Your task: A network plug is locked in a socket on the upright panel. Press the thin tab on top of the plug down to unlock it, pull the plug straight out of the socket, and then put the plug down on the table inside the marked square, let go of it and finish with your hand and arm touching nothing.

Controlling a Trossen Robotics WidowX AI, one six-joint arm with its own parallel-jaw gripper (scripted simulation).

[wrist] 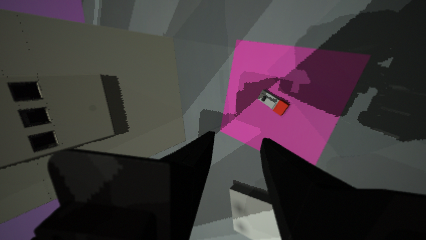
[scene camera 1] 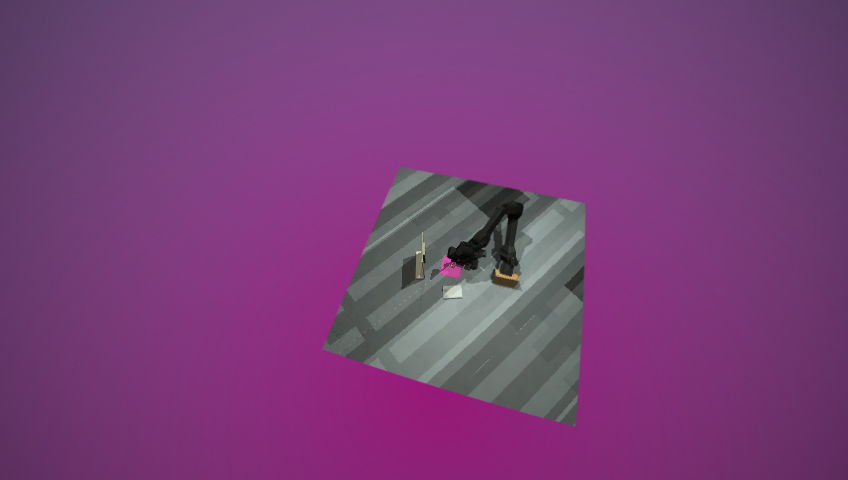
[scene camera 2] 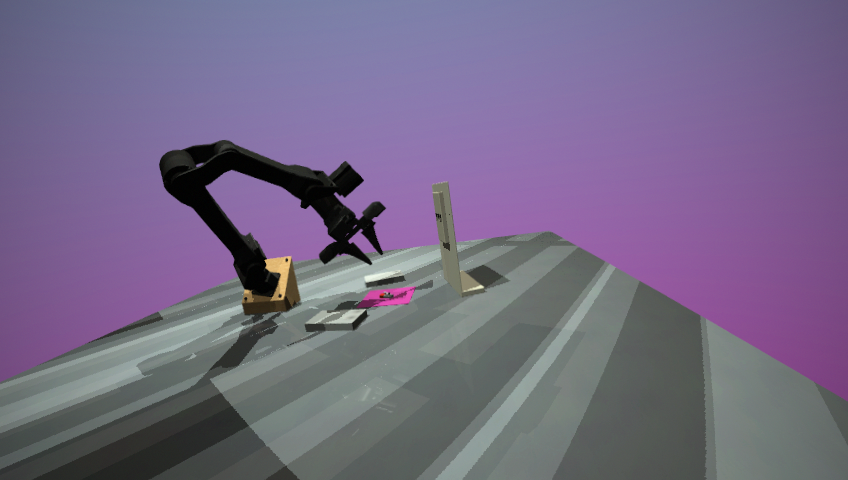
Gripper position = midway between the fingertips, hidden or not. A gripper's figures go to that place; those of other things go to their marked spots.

Scene:
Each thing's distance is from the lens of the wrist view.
my gripper (wrist: 237, 141): 11 cm
beige upright panel (wrist: 83, 86): 21 cm
magenta marked square (wrist: 317, 84): 18 cm
The marked spots on the beige upright panel and the magenta marked square are 23 cm apart.

